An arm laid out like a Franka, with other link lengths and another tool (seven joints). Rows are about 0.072 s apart.
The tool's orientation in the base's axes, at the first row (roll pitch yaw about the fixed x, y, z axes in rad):
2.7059, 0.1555, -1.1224
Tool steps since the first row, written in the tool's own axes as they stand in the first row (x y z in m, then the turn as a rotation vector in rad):
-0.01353, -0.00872, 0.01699, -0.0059, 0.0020, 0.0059
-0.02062, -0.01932, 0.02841, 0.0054, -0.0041, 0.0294
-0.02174, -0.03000, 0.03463, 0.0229, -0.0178, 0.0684
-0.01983, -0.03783, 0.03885, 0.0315, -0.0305, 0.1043
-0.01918, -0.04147, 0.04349, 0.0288, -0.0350, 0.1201
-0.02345, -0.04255, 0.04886, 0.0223, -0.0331, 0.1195
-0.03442, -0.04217, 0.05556, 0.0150, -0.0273, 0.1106
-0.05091, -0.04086, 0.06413, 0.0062, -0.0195, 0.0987
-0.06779, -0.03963, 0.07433, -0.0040, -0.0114, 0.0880
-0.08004, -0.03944, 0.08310, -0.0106, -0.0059, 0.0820
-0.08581, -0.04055, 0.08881, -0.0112, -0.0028, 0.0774
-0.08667, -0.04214, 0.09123, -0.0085, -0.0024, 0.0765
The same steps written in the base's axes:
-0.00641, 0.01503, -0.01676, -0.0067, 0.0040, -0.0035
-0.00613, 0.02549, -0.03031, -0.0074, -0.0046, -0.0289
-0.00093, 0.03096, -0.04016, -0.0063, -0.0162, -0.0722
0.00420, 0.03256, -0.04750, -0.0085, -0.0201, -0.1110
0.00530, 0.03336, -0.05327, -0.0130, -0.0166, -0.1266
0.00196, 0.03735, -0.05787, -0.0171, -0.0116, -0.1243
-0.00600, 0.04657, -0.06201, -0.0208, -0.0073, -0.1128
-0.01787, 0.06017, -0.06659, -0.0255, -0.0023, -0.0975
-0.03057, 0.07407, -0.07260, -0.0315, 0.0037, -0.0829
-0.03984, 0.08439, -0.07848, -0.0361, 0.0075, -0.0743
-0.04395, 0.08971, -0.08316, -0.0367, 0.0069, -0.0688
-0.04414, 0.09105, -0.08586, -0.0355, 0.0043, -0.0682

